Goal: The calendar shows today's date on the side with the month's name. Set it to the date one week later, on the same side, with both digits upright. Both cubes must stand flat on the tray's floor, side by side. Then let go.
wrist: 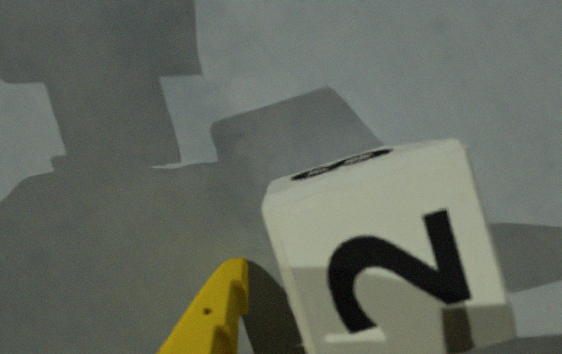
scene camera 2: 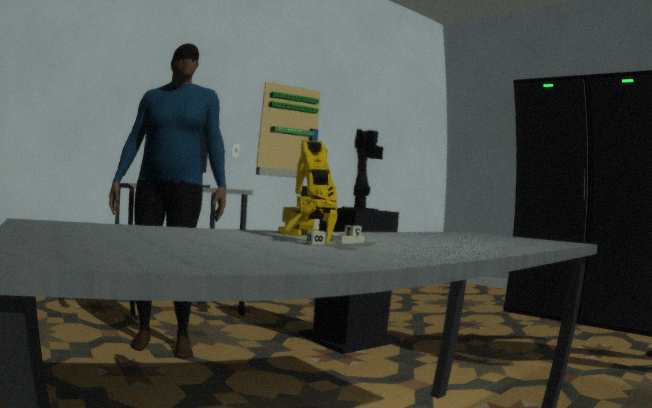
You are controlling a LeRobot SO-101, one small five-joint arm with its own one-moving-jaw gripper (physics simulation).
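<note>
A white cube (scene camera 2: 316, 238) (wrist: 390, 250) sits on the table beside the tray, to its left in the scene view. Its 8 faces the scene camera, lying on its side; the wrist view shows a 2 on top. A second white cube (scene camera 2: 353, 230) stands in the small white tray (scene camera 2: 352, 240), with a 5 on one face and a dark mark on another. The month's name cannot be read. My yellow gripper (scene camera 2: 311, 236) (wrist: 239, 272) is open, low at the loose cube. One jaw shows in the wrist view, left of the cube and apart from it; the other is out of that picture.
The grey table (scene camera 2: 175, 255) carries the arm. A black robot arm (scene camera 2: 362, 175) stands on a dark pedestal behind the table. A person in blue (scene camera 2: 177, 135) stands behind it at the left. A dark cabinet (scene camera 2: 550, 190) stands at the right. Shadows fall around the loose cube.
</note>
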